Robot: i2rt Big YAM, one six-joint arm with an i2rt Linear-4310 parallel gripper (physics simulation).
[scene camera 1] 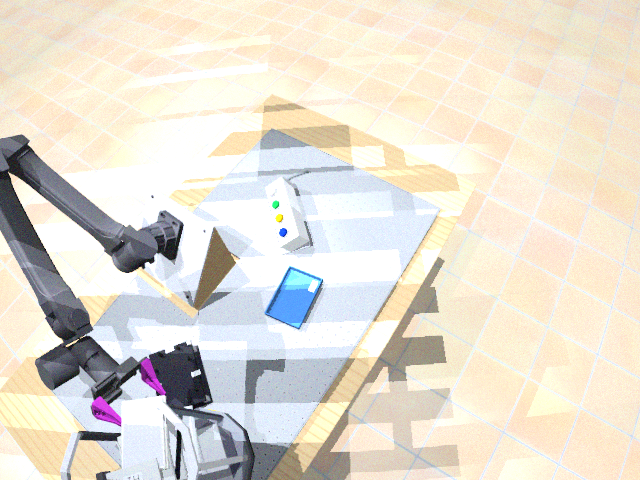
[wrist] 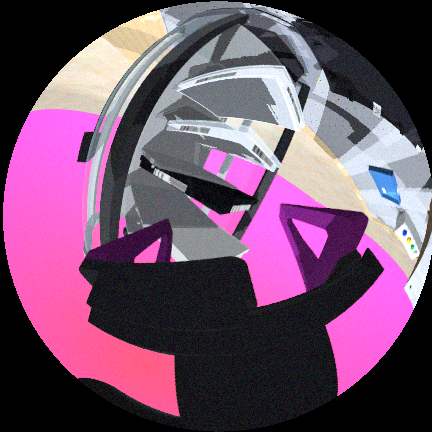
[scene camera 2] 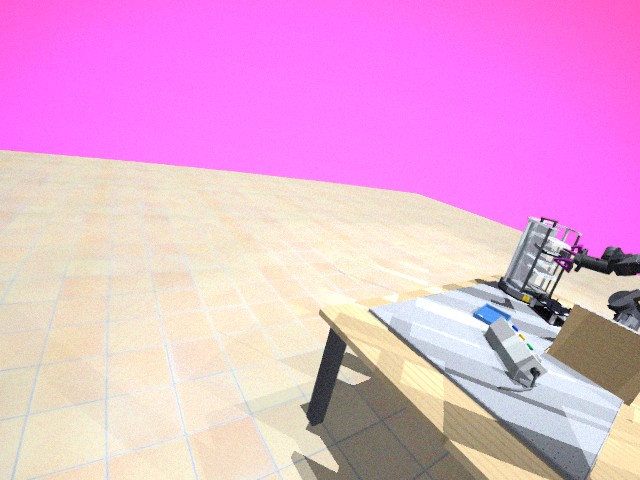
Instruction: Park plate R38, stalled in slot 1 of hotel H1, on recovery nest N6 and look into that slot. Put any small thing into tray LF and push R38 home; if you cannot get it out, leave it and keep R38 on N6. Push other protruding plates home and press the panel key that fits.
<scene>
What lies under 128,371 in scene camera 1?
The gripper.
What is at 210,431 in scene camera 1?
A clear slotted rack.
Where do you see a clear slotted rack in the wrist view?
133,120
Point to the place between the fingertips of the gripper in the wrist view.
225,217
</scene>
